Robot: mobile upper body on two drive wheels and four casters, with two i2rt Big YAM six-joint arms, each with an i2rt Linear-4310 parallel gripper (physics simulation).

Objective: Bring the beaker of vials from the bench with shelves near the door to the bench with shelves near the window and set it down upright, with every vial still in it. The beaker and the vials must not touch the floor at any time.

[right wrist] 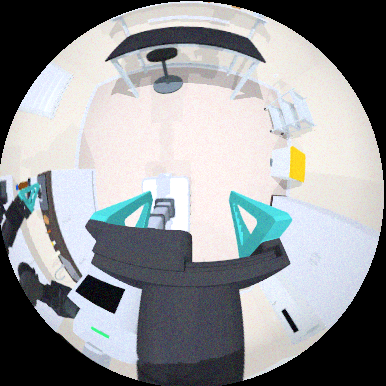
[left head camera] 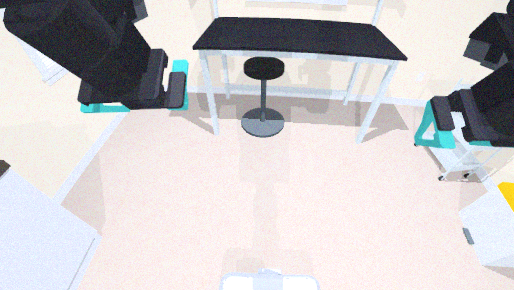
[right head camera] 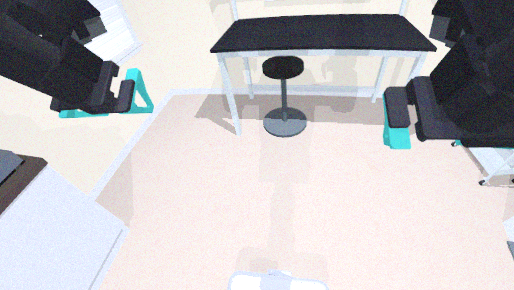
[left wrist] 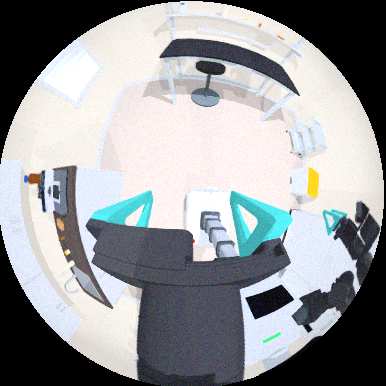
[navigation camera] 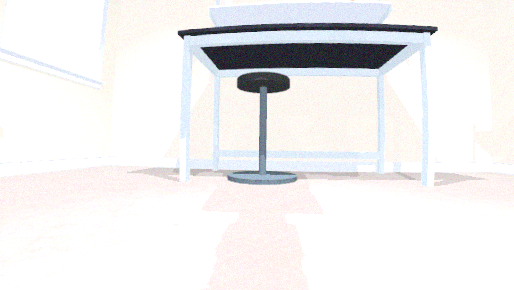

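The black-topped bench with shelves (left head camera: 300,37) (right head camera: 320,35) (left wrist: 225,52) (right wrist: 185,42) (navigation camera: 307,27) stands ahead, beyond a stretch of floor. A window (right head camera: 112,37) (left wrist: 72,74) (right wrist: 47,92) (navigation camera: 50,30) is in the wall to its left. The beaker of vials does not show in these views, and neither does the bench near the door. My left gripper (left head camera: 150,102) (right head camera: 117,102) (left wrist: 190,194) is open and empty, in the air at the left. My right gripper (left head camera: 462,137) (right head camera: 425,140) (right wrist: 190,194) is open and empty, in the air at the right.
A black stool (left head camera: 264,67) (right head camera: 283,67) (navigation camera: 263,82) stands at the bench's front, left of its middle. A white cabinet (left head camera: 40,230) (right head camera: 60,230) with a dark counter (left wrist: 82,225) is at the left. A wheeled cart and a yellow-topped bin (left wrist: 312,182) (right wrist: 297,164) stand at the right.
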